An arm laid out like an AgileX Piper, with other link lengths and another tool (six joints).
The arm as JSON. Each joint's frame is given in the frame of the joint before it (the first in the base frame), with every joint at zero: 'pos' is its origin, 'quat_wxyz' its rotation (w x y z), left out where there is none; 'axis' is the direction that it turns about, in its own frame. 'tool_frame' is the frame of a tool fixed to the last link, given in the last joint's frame.
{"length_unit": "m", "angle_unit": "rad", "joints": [
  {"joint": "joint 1", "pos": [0.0, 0.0, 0.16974], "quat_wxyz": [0.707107, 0.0, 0.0, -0.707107], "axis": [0.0, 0.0, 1.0]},
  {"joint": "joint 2", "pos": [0.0, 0.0, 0.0], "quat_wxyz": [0.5, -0.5, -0.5, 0.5], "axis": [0.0, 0.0, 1.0]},
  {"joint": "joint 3", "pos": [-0.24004, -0.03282, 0.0], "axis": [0.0, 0.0, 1.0]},
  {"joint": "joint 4", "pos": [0.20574, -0.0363, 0.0], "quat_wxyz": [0.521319, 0.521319, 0.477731, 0.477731], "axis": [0.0, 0.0, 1.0]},
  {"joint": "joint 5", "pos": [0.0, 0.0, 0.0], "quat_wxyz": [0.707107, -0.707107, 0.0, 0.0], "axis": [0.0, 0.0, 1.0]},
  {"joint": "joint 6", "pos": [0.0, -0.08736, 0.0], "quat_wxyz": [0.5, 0.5, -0.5, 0.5], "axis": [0.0, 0.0, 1.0]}
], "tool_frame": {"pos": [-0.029, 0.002, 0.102], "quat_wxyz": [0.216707, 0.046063, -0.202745, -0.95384]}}
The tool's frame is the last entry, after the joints.
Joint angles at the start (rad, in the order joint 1, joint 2, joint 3, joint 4, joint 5, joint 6): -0.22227, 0.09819, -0.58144, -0.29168, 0.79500, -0.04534
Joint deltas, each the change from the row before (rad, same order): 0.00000, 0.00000, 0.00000, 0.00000, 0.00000, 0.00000; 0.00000, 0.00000, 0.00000, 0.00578, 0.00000, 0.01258; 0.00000, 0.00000, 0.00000, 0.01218, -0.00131, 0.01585; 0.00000, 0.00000, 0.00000, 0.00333, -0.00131, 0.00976; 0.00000, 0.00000, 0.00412, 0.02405, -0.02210, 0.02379; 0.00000, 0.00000, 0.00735, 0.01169, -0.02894, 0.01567; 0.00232, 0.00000, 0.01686, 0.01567, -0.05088, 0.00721; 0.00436, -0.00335, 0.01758, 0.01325, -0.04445, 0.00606; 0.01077, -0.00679, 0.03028, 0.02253, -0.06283, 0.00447; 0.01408, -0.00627, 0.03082, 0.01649, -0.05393, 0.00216; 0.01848, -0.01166, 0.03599, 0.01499, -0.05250, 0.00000; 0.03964, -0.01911, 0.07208, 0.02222, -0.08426, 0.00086; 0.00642, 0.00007, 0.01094, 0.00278, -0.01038, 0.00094
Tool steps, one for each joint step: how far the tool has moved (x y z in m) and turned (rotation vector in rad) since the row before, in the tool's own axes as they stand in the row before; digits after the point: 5 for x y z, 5 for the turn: 0.00000, 0.00000, 0.00000, 0.00000, 0.00000, 0.00000; -0.00049, 0.00071, -0.00019, -0.00164, 0.00330, 0.01673; -0.00127, 0.00106, -0.00021, -0.00236, 0.00219, 0.02572; -0.00034, 0.00027, -0.00005, 0.00019, 0.00245, 0.01215; -0.00391, 0.00033, 0.00102, 0.00858, -0.00544, 0.04634; -0.00299, -0.00065, 0.00173, 0.01521, -0.00726, 0.02838; -0.00489, -0.00044, 0.00328, 0.02376, -0.02067, 0.02693; -0.00411, 0.00021, 0.00241, 0.02069, -0.01968, 0.02417; -0.00598, 0.00229, 0.00294, 0.02366, -0.03211, 0.03543; -0.00465, 0.00365, 0.00226, 0.01551, -0.02964, 0.02754; -0.00423, 0.00486, 0.00127, 0.01347, -0.03241, 0.02616; -0.00565, 0.01325, 0.00084, 0.00581, -0.05331, 0.04323; -0.00041, 0.00292, 0.00013, -0.00400, -0.00584, 0.00596
